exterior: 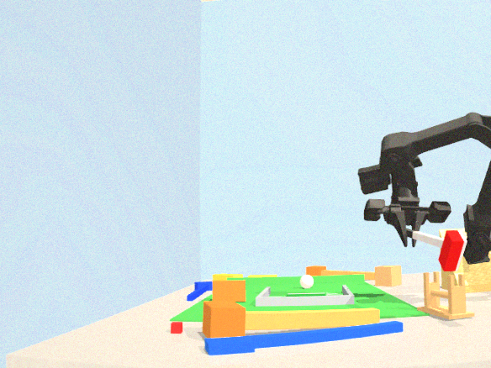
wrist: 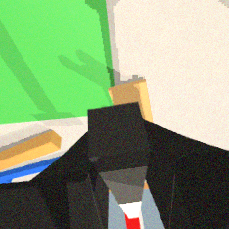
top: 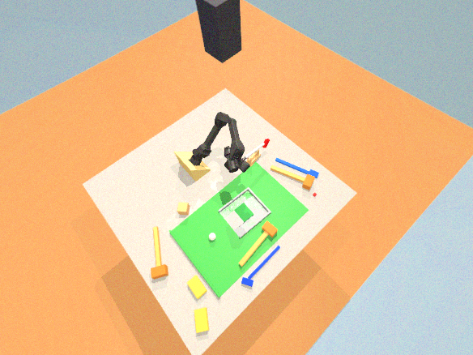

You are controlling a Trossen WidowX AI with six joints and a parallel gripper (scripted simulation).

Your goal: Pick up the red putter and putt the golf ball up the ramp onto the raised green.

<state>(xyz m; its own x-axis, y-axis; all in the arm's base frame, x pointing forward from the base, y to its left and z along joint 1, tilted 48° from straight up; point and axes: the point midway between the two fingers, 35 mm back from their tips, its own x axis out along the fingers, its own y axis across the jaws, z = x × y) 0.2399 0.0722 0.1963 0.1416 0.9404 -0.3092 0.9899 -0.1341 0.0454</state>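
My gripper tip is 460 mm to the left of the orange cube, 100 mm above it and 70 mm past it. From my gripper tip the other things lie so: tiny red cube: 450 mm ahead, 210 mm to the left, 120 mm below; white golf ball: 440 mm to the right, 190 mm ahead, 100 mm below.
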